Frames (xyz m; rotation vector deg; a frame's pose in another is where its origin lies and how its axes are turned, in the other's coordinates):
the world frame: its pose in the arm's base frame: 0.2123 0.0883 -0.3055 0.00 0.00 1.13
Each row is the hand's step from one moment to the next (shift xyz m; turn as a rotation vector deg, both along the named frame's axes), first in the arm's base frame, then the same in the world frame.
Working: the arm's base frame: its pose in the world frame: -0.2140 -0.0841 0.3055 0.00 0.00 -1.13

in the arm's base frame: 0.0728 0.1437 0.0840 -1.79 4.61 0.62
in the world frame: 0.0756 0.1422 0.0840 -1.70 4.64 0.62
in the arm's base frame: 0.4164 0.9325 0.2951 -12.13 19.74 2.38
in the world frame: 0.4347 0.9241 0.2951 -11.74 19.98 2.38
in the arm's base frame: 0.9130 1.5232 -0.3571 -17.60 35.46 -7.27
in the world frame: 0.9429 1.5049 -0.3571 -16.90 35.80 -7.27
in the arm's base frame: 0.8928 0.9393 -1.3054 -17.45 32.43 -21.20
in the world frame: 0.9112 0.9215 -1.3054 -16.81 32.77 -21.20
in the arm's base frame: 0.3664 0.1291 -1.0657 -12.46 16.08 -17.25
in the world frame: 0.3689 0.1218 -1.0657 -12.14 16.32 -17.25
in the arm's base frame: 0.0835 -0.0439 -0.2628 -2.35 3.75 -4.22
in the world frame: 0.0826 -0.0455 -0.2628 -2.28 3.80 -4.22
